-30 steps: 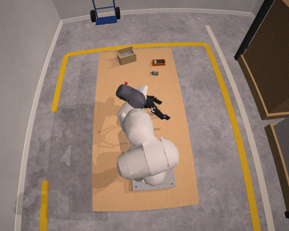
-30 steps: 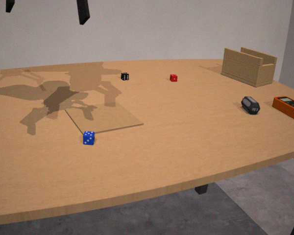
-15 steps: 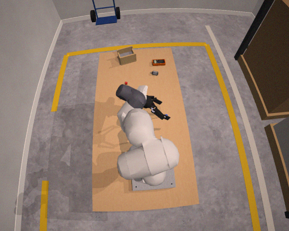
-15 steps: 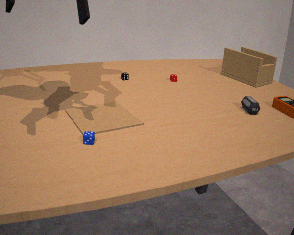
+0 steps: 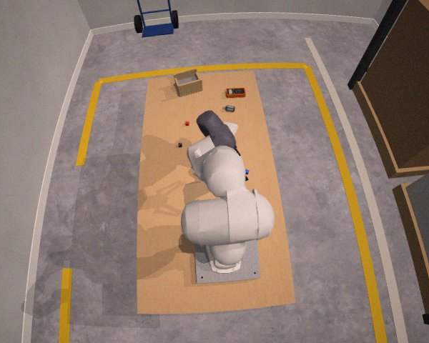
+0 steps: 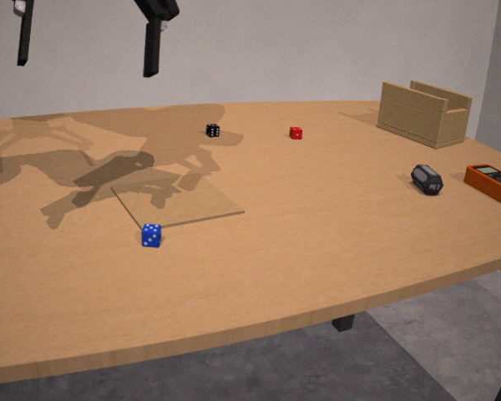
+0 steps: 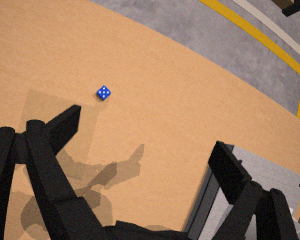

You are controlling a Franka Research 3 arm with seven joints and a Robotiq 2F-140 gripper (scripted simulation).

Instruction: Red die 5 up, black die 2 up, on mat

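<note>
Right now my hand is 60 mm short of the blue die, 50 mm to the left of it and 190 mm above it. Also, from my hand: red die: 420 mm ahead, 280 mm to the left, 190 mm below; then thin tan mat: 120 mm ahead, 60 mm to the left, 200 mm below; then black die: 260 mm ahead, 320 mm to the left, 190 mm below.
</note>
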